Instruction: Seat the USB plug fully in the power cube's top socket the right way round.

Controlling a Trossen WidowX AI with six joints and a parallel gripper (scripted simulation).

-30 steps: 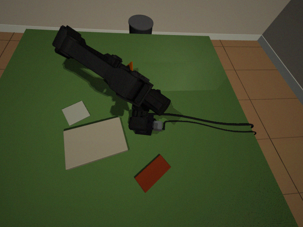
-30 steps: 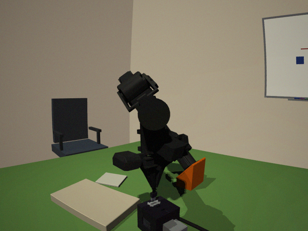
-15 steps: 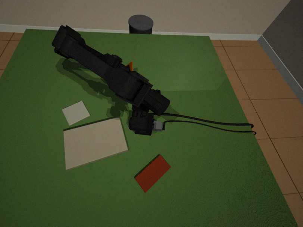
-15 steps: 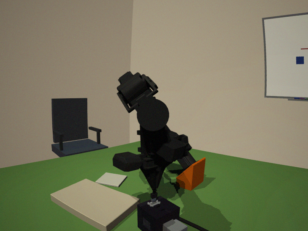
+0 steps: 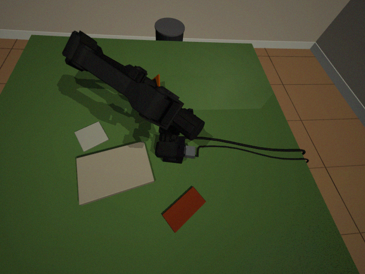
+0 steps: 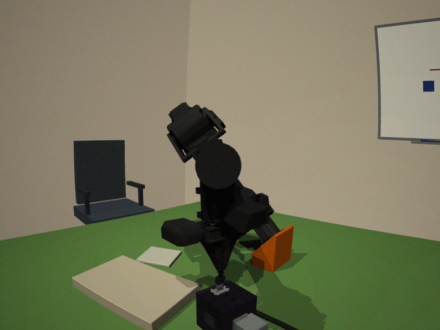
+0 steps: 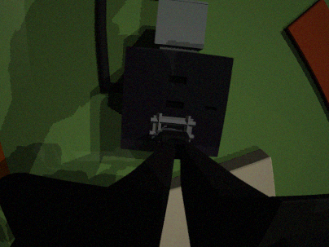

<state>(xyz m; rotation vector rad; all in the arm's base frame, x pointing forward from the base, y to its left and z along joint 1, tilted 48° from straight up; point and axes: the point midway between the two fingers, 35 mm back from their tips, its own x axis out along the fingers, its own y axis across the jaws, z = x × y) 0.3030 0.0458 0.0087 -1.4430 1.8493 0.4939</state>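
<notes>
My gripper tip is 2 cm above the USB plug. Round my gripper tip: USB socket 5 cm below; red card 21 cm ahead, 1 cm to the left, 12 cm below; beige slab 3 cm ahead, 21 cm to the right, 11 cm below.
</notes>
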